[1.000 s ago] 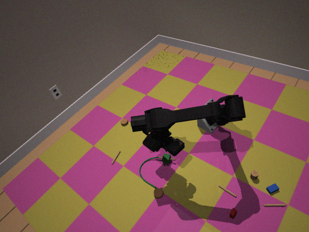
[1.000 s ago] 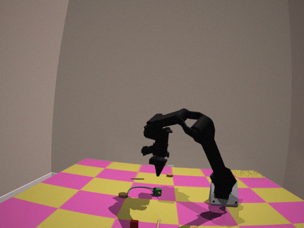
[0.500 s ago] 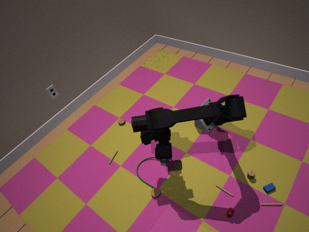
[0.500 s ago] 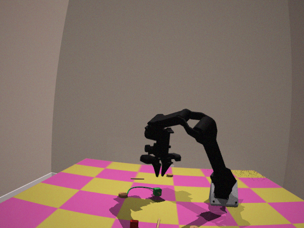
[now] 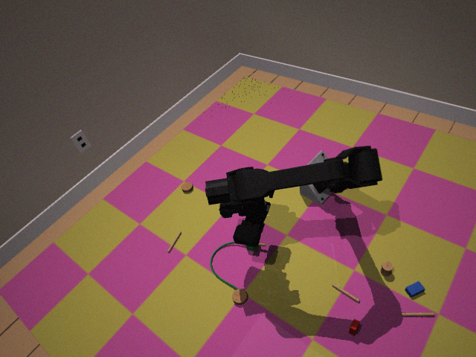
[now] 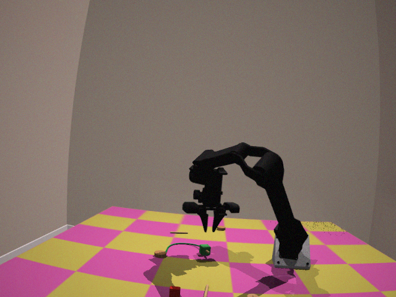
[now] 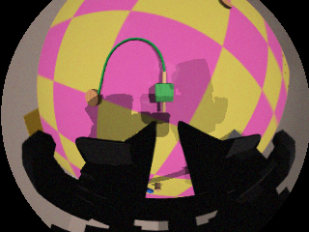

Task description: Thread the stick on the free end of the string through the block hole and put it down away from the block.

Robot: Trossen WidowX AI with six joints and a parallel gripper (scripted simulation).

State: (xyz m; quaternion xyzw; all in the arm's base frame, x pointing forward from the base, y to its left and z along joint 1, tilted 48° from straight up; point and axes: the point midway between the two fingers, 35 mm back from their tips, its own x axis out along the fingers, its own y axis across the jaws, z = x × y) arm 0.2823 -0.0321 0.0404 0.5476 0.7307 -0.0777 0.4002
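Now: gripper tip 80 mm above the green block, 20 mm to the left of it and 10 mm short of it. From my gripper tip the other things lie so: round wooden button 150 mm ahead, 80 mm below, 60 mm to the left; then thin wooden stick 80 mm below, 40 mm to the right, 20 mm ahead; then red block 330 mm to the left, 70 mm below, 20 mm ahead.
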